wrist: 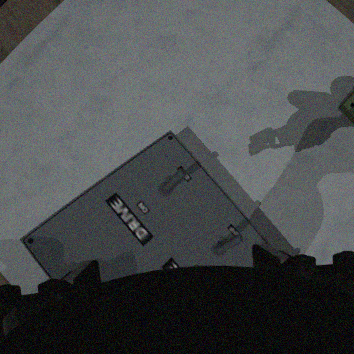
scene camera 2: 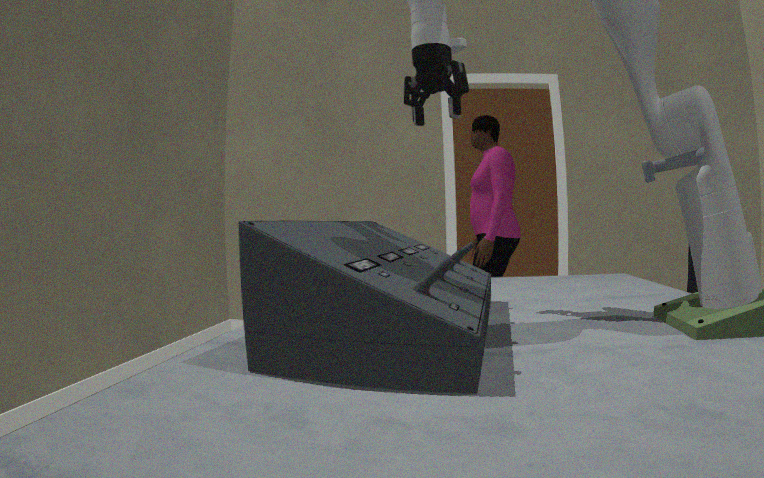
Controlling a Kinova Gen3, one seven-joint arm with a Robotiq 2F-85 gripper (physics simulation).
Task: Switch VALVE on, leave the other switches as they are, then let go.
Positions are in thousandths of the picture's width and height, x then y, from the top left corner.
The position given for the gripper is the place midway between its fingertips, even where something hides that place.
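The gripper (scene camera 2: 571,256) is visible in the scene, and the wrist view gives a sight of the gripper (wrist: 499,764) as well.
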